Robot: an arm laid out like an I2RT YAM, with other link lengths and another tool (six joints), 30 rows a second.
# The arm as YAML. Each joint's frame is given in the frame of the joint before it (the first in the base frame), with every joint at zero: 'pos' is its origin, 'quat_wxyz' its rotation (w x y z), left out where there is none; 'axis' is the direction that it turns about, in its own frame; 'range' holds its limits. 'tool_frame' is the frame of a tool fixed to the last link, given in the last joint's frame.
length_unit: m
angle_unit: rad
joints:
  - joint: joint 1
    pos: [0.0, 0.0, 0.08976]
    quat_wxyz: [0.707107, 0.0, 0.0, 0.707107]
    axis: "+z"
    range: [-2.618, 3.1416]
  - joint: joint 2
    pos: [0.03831, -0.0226, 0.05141]
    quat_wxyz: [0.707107, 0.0, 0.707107, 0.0]
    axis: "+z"
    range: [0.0, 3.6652]
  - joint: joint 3
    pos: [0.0, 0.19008, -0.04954]
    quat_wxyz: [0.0, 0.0, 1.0, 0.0]
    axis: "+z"
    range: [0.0, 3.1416]
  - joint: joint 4
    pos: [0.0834, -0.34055, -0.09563]
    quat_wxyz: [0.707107, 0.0, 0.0, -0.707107]
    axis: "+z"
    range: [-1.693, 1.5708]
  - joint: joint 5
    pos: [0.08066, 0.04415, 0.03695]
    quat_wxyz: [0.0, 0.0, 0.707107, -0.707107]
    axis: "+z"
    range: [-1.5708, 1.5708]
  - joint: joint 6
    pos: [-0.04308, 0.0, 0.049]
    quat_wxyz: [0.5, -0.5, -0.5, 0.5]
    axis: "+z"
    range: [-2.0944, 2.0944]
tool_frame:
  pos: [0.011, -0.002, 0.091]
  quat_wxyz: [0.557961, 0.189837, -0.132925, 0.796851]
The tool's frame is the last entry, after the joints.
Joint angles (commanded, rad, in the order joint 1, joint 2, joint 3, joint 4, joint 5, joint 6), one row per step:
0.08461 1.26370 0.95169 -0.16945 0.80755 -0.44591
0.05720 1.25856 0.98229 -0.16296 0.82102 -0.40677
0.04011 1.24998 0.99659 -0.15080 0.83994 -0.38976
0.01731 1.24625 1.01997 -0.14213 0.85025 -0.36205
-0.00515 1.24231 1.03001 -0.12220 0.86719 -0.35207
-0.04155 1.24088 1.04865 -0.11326 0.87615 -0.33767
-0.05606 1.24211 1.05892 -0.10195 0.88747 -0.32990
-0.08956 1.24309 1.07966 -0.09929 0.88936 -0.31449
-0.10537 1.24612 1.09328 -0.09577 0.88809 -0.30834
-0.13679 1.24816 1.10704 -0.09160 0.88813 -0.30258
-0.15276 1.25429 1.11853 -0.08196 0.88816 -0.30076
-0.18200 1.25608 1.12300 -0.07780 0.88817 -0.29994
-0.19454 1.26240 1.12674 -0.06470 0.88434 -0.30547
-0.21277 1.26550 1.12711 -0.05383 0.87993 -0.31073
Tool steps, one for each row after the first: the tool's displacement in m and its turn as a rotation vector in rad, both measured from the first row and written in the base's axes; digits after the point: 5 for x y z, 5 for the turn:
0.00255 -0.01391 0.01958 0.02305 -0.06924 -0.05140
0.00234 -0.02376 0.03345 0.02796 -0.11697 -0.09008
0.00299 -0.03540 0.04901 0.04296 -0.17296 -0.12943
0.00213 -0.04761 0.05976 0.04270 -0.21527 -0.16917
0.00056 -0.06561 0.07180 0.04601 -0.25606 -0.21662
-0.00026 -0.07348 0.07874 0.04563 -0.28306 -0.24278
-0.00221 -0.08940 0.08956 0.05082 -0.31813 -0.28077
-0.00257 -0.09679 0.09579 0.05326 -0.33740 -0.29621
-0.00513 -0.11155 0.10268 0.05195 -0.35884 -0.32803
-0.00539 -0.11923 0.10743 0.05052 -0.37588 -0.34361
-0.00863 -0.13288 0.10962 0.04560 -0.38443 -0.37237
-0.00831 -0.13874 0.11072 0.04144 -0.39097 -0.37955
-0.00952 -0.14706 0.11119 0.03642 -0.39547 -0.39198

